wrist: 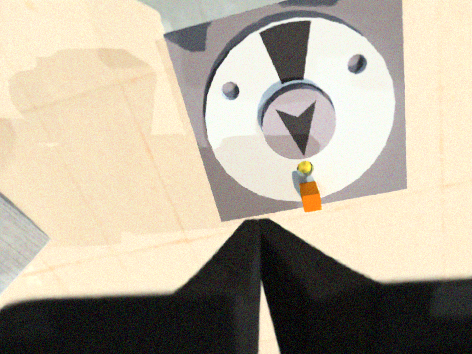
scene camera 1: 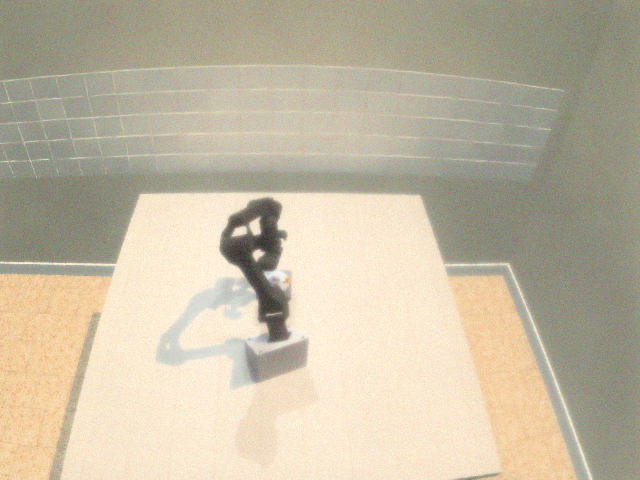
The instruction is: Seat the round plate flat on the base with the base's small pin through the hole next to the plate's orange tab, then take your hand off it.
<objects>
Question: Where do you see a round boss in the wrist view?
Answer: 298,122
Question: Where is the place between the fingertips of my gripper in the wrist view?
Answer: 256,231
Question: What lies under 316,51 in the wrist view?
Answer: A round plate.
</objects>
